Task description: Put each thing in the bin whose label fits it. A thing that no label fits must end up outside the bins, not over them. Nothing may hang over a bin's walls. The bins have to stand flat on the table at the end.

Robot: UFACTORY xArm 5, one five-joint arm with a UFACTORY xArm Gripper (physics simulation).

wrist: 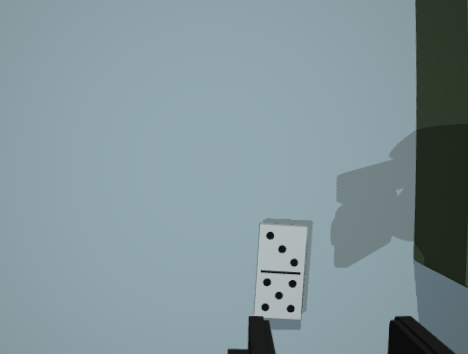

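Places are measured from the arm's base along level axes (x left, y ahead, z down), in millimetres.
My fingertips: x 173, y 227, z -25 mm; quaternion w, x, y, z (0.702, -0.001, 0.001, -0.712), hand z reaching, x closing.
Behind a point stands the place of what it marks.
A white domino (280, 260) @(z 49, x 154, y 237 mm) with black pips, three on one half and five on the other, lies flat on the table, right of centre in the lower part of the wrist view. My gripper (330, 325) @(z -25, x 173, y 227 mm) is open at the bottom edge, its two black fingers well apart and nothing between them. The left finger appears just below the domino's near end; the right finger stands off to the right of it. The fingers' height above the table is hard to tell. The bins and their labels do not show in the wrist view.
A dark green block-like object (440, 65) @(z 27, x 53, y 164 mm) stands at the right edge, cut off by the frame, so I cannot tell what it is. A grey shadow falls on the table (175, 150) @(z 56, x 97, y 295 mm) between the domino and that object and runs up its side.
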